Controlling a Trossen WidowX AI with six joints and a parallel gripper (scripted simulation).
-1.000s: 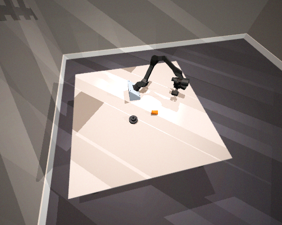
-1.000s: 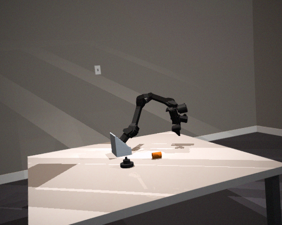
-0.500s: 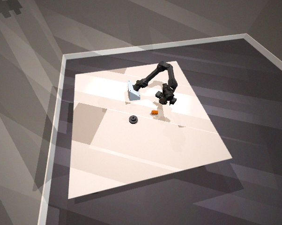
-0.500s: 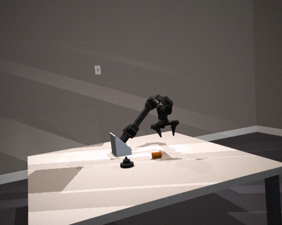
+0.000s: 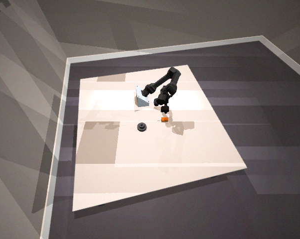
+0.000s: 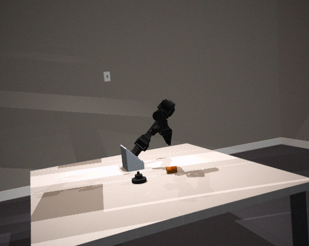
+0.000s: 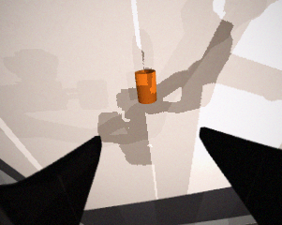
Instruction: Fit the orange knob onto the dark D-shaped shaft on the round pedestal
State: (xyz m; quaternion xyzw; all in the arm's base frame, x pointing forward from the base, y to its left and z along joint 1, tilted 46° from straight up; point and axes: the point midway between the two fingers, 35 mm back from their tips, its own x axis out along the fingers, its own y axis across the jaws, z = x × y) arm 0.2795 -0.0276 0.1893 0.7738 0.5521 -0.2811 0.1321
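Right now the orange knob is 10 mm to the left of my gripper tip and 160 mm below it. From my gripper tip the other things lie so: dark round pedestal 20 mm ahead, 220 mm to the right, 150 mm below.
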